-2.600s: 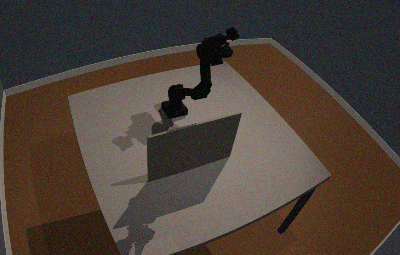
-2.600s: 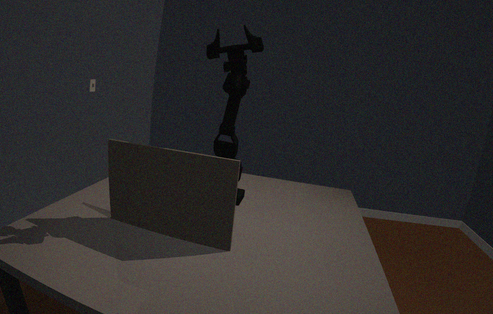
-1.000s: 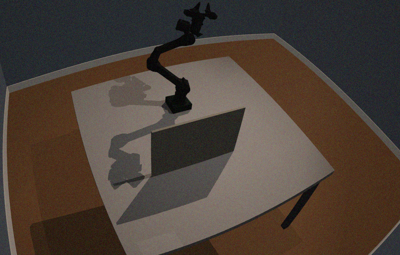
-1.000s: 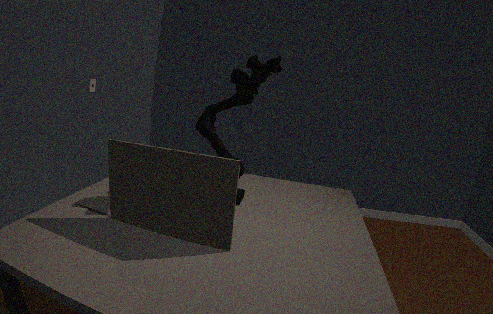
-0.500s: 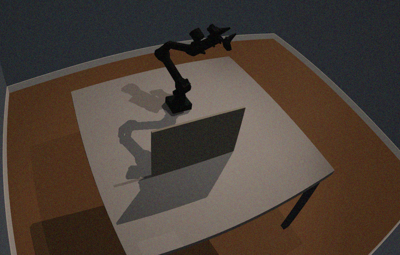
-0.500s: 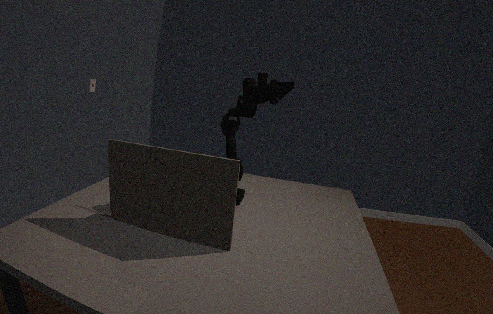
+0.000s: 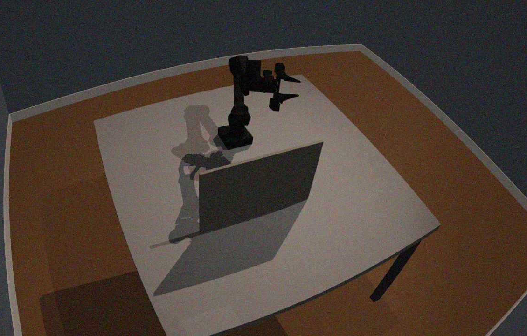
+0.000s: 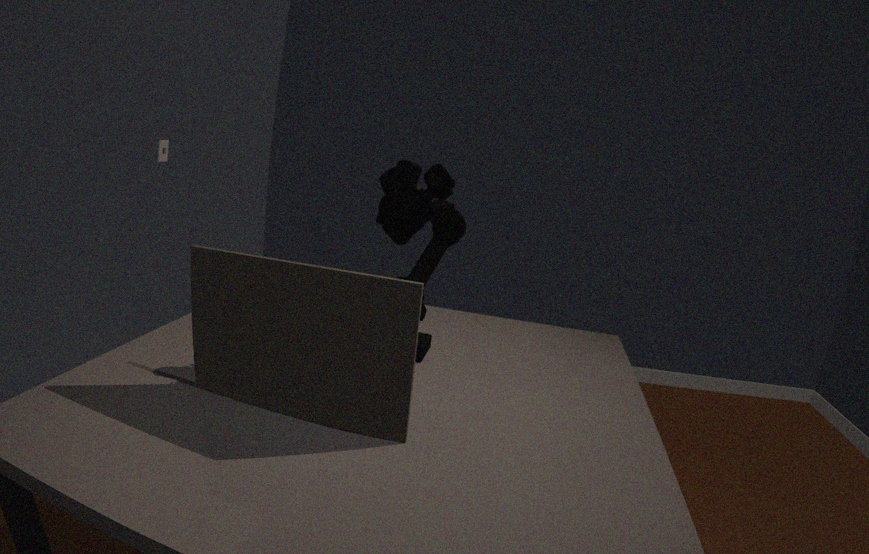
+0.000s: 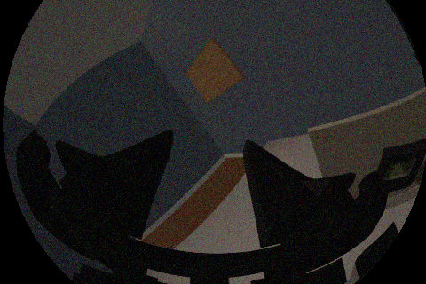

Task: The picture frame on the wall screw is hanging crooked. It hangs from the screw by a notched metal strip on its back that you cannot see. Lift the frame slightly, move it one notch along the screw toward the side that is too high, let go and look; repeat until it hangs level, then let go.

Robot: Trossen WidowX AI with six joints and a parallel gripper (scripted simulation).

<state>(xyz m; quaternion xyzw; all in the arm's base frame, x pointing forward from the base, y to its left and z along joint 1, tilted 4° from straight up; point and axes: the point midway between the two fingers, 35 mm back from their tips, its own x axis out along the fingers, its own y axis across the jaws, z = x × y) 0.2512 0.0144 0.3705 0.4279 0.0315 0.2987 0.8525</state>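
My gripper tip is now 110 mm short of the dark picture frame, 260 mm to the left of it and 270 mm above it. Also, from my gripper tip: wall panel (120 mm ahead, 250 mm to the right, 270 mm below).
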